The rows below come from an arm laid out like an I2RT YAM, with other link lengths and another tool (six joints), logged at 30 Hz.
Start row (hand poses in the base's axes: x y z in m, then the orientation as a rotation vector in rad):
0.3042 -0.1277 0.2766 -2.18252 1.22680 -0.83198
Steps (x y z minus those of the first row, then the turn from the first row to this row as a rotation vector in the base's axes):
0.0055 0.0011 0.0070 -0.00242 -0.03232 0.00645
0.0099 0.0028 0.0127 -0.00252 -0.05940 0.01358
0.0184 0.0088 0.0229 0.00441 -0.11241 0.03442
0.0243 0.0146 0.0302 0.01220 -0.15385 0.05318
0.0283 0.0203 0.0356 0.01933 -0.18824 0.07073
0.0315 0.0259 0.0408 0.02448 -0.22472 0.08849
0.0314 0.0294 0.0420 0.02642 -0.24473 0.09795
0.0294 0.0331 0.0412 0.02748 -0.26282 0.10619
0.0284 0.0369 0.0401 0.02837 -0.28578 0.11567
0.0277 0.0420 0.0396 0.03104 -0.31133 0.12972
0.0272 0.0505 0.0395 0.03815 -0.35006 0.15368
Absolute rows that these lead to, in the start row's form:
0.3097 -0.1266 0.2836 -2.16543 1.20311 -0.86319
0.3141 -0.1249 0.2893 -2.15008 1.18148 -0.88679
0.3226 -0.1189 0.2995 -2.11683 1.13226 -0.92359
0.3285 -0.1131 0.3068 -2.08949 1.09143 -0.94860
0.3325 -0.1074 0.3122 -2.06675 1.05549 -0.96742
0.3357 -0.1018 0.3174 -2.04367 1.01802 -0.98908
0.3356 -0.0983 0.3186 -2.03138 0.99766 -1.00152
0.3336 -0.0946 0.3178 -2.02055 0.97949 -1.01330
0.3326 -0.0908 0.3167 -2.00659 0.95748 -1.02881
0.3319 -0.0857 0.3162 -1.99099 0.92940 -1.04301
0.3314 -0.0772 0.3161 -1.96573 0.88460 -1.06046

